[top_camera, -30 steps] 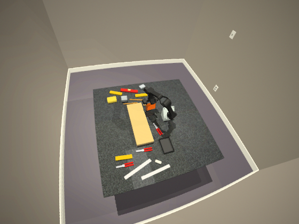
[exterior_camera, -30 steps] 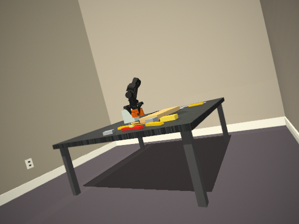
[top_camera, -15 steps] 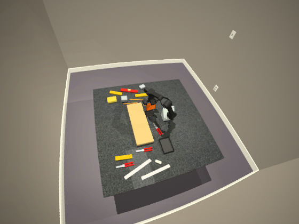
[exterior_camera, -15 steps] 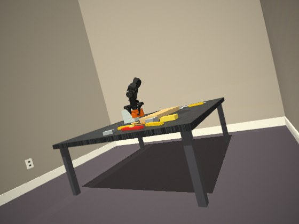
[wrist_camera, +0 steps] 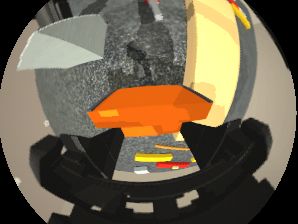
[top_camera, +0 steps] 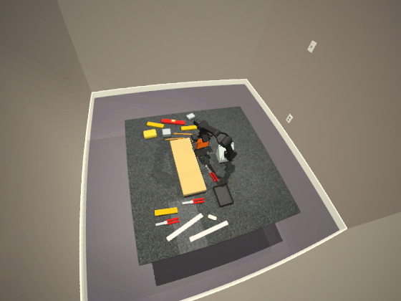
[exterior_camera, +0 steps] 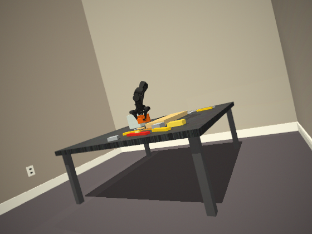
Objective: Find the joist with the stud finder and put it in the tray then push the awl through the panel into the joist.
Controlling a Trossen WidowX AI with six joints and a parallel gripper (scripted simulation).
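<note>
My gripper tip is now 10 mm short of the orange stud finder and 10 mm to the right of it. Round my gripper tip: awl (20 mm behind, 50 mm to the right, 70 mm below); grey block (270 mm ahead, 200 mm to the right, 60 mm below); red level (180 mm ahead, 340 mm to the right, 60 mm below).
</note>
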